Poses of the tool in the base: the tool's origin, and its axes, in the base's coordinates. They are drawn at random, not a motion.
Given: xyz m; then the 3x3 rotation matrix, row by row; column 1 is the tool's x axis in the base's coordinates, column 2 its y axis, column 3 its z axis. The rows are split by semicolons.
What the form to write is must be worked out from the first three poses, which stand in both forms.
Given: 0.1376 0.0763 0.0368; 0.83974 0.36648 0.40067; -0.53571 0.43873 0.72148; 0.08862 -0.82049 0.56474
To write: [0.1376 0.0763 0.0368 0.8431 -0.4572 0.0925 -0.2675]
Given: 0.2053 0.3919 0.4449; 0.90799 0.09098 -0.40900; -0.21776 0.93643 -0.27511; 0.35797 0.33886 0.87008
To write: [0.2053 0.3919 0.4449 0.9637 0.1593 -0.1990 -0.0801]
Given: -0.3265 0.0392 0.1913; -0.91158 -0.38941 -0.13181; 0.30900 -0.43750 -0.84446; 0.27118 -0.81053 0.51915
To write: [-0.3265 0.0392 0.1913 0.2062 0.0411 -0.4886 0.8468]
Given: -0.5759 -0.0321 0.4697; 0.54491 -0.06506 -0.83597; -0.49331 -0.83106 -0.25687; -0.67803 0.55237 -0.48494
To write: [-0.5759 -0.0321 0.4697 0.2392 0.8457 -0.1651 -0.4476]
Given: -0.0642 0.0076 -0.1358; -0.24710 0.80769 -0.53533; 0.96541 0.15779 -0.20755; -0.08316 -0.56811 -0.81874
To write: [-0.0642 0.0076 -0.1358 0.1516 -0.5945 -0.7456 0.2601]
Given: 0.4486 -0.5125 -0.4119; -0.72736 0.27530 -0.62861; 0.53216 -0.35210 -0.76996; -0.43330 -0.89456 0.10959
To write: [0.4486 -0.5125 -0.4119 0.0868 -0.3589 -0.5625 0.7398]
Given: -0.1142 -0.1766 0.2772; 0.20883 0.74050 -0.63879; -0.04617 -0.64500 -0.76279; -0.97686 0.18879 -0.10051
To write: [-0.1142 -0.1766 0.2772 0.3403 0.6990 0.2483 -0.5779]
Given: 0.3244 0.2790 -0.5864; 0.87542 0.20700 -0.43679; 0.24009 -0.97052 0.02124; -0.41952 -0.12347 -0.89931
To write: [0.3244 0.2790 -0.5864 0.0374 -0.9676 -0.1155 0.2212]
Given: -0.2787 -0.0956 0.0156; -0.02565 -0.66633 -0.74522; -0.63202 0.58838 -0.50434; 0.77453 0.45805 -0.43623
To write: [-0.2787 -0.0956 0.0156 0.5307 0.4534 -0.7159 0.0162]
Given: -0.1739 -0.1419 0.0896; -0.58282 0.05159 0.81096; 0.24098 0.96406 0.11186; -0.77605 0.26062 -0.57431
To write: [-0.1739 -0.1419 0.0896 0.4491 0.0828 0.8833 0.1054]
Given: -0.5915 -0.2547 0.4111; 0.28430 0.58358 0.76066; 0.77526 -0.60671 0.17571; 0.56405 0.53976 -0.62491
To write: [-0.5915 -0.2547 0.4111 0.1148 0.7931 0.4283 0.4176]
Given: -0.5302 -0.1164 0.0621; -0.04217 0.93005 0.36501; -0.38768 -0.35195 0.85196; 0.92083 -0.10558 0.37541
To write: [-0.5302 -0.1164 0.0621 0.4953 -0.4833 -0.2805 -0.6651]
